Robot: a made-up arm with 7 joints.
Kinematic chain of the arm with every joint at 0, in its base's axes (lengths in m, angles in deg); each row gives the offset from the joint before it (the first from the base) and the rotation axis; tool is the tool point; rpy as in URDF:
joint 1: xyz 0.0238 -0.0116 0.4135 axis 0 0.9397 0.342
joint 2: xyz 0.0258 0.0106 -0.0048 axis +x
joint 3: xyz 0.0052 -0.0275 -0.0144 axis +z
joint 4: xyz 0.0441 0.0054 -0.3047 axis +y
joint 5: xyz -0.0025 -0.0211 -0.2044 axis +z
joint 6: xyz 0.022 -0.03 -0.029 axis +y
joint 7: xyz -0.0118 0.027 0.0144 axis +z
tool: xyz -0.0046 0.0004 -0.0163 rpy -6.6 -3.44 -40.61
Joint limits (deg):
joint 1: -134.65..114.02
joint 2: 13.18..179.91
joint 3: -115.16..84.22
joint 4: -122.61..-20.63
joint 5: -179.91..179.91
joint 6: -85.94..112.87
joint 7: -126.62..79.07
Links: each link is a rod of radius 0.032 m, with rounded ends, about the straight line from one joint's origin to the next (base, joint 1, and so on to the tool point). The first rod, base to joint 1, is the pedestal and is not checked.
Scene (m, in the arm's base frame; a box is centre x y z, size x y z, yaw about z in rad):
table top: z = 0
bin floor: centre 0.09 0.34 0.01 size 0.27 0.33 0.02 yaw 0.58
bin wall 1: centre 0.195 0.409 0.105 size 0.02 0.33 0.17 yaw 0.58
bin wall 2: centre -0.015 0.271 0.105 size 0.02 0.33 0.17 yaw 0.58
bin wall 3: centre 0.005 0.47 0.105 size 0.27 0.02 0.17 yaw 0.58
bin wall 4: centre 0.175 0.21 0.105 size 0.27 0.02 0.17 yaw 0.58
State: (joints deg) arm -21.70 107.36 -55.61 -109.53 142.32 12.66 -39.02
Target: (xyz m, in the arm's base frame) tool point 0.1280 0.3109 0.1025
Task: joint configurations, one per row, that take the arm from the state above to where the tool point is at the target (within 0.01 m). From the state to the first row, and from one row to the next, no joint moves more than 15 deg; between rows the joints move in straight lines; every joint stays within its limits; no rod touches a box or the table.
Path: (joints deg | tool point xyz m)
1: -12.30 115.14 -64.08 -115.85 142.36 12.97 -38.89 | 0.2065 0.3030 0.2981
2: -2.89 122.93 -72.55 -122.18 142.40 13.29 -38.76 | 0.1280 0.3109 0.3016
3: -1.49 111.23 -71.79 -111.85 142.59 12.49 -39.01 | 0.1330 0.3235 0.2369
4: -0.10 99.53 -71.03 -101.52 142.78 11.68 -39.26 | 0.1331 0.3237 0.1696
5: 1.30 87.83 -70.27 -91.19 142.97 10.88 -39.51 | 0.1280 0.3109 0.1025

